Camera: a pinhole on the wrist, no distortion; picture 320 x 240 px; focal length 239.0 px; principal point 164.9 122.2 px. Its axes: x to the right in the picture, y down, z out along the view. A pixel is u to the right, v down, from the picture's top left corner.
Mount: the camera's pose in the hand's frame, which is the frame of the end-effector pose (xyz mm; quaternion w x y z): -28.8 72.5 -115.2 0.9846 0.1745 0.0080 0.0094
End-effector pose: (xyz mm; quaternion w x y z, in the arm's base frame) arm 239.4 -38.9 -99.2 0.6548 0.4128 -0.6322 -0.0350
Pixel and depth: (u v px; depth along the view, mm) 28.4 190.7 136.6
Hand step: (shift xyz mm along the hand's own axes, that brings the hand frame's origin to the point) -104.8 60.7 27.5
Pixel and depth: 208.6 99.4 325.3
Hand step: 37.3 -67.1 178.8
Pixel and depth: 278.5 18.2 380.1
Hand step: 161.6 -209.5 182.6
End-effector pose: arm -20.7 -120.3 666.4 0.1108 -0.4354 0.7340 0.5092
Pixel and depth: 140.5 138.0 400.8
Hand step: -62.5 -41.2 270.8
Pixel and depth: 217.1 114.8 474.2
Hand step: 84.0 -101.9 323.7
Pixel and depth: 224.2 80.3 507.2
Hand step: 108.1 -182.5 328.9
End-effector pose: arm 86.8 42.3 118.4 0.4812 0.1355 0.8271 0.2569
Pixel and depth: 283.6 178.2 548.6
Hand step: 252.0 10.6 440.7
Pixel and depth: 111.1 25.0 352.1
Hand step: -99.1 -184.6 167.2
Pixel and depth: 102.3 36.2 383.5
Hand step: -119.7 -190.9 198.7
